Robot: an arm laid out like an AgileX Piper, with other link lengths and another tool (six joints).
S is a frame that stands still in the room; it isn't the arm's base.
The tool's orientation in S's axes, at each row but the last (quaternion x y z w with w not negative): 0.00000, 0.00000, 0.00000, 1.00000; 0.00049, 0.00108, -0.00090, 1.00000; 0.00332, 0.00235, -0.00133, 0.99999; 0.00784, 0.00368, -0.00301, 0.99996; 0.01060, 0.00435, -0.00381, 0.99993; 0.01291, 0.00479, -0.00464, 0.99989
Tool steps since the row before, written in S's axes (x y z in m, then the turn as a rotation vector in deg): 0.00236, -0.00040, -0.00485, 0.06, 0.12, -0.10; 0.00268, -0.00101, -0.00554, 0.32, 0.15, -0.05; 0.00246, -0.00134, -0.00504, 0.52, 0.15, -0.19; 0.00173, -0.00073, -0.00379, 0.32, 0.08, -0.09; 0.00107, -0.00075, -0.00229, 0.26, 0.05, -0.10; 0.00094, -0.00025, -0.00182, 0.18, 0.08, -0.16
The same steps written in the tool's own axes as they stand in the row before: 0.00236, -0.00040, -0.00485, 0.06, 0.12, -0.10; 0.00269, -0.00101, -0.00553, 0.32, 0.15, -0.05; 0.00249, -0.00137, -0.00502, 0.52, 0.15, -0.19; 0.00176, -0.00078, -0.00377, 0.32, 0.08, -0.09; 0.00110, -0.00079, -0.00226, 0.26, 0.05, -0.10; 0.00096, -0.00029, -0.00180, 0.18, 0.08, -0.16
